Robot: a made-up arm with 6 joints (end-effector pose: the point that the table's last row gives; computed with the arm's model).
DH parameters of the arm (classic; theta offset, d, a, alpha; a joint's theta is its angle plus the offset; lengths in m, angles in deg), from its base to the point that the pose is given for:
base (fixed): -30.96 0 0.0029 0
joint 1: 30.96 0.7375 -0.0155 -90
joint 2: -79.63 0 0.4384 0
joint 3: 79.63 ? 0.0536 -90
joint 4: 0 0.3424 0.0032 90
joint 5: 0 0.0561 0.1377 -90
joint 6: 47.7 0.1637 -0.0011 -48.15
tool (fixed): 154.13 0.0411 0 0
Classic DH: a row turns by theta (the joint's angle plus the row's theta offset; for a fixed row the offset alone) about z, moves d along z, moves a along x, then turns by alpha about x.
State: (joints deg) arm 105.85 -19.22 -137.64 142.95 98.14 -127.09
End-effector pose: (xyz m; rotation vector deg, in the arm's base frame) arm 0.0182 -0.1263 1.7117 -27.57 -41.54 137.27
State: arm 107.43 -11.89 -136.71 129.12 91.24 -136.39
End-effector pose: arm -0.0573 0.0342 1.7209 -31.48 -26.06 126.26
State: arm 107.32 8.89 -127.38 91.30 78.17 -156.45
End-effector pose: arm -0.2377 0.4998 1.5185 -56.45 -11.36 84.23
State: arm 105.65 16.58 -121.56 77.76 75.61 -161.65
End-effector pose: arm -0.2649 0.6423 1.3574 -69.93 -14.20 69.49
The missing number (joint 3, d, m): -0.068
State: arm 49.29 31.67 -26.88 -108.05 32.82 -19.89
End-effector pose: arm 0.2256 0.1432 0.4936 -133.15 10.53 -74.77
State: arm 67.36 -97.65 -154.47 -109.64 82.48 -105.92
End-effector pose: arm -0.1562 -0.9962 0.8520 57.58 109.11 -76.14
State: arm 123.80 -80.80 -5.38 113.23 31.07 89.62
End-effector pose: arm 0.0083 0.1773 0.9707 -10.63 -36.94 26.33
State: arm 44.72 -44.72 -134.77 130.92 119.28 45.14
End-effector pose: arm -0.3921 -0.3125 1.4440 139.59 -98.09 -14.71
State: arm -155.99 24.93 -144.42 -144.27 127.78 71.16
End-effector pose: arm -0.4826 0.0589 1.4124 12.82 135.21 60.44
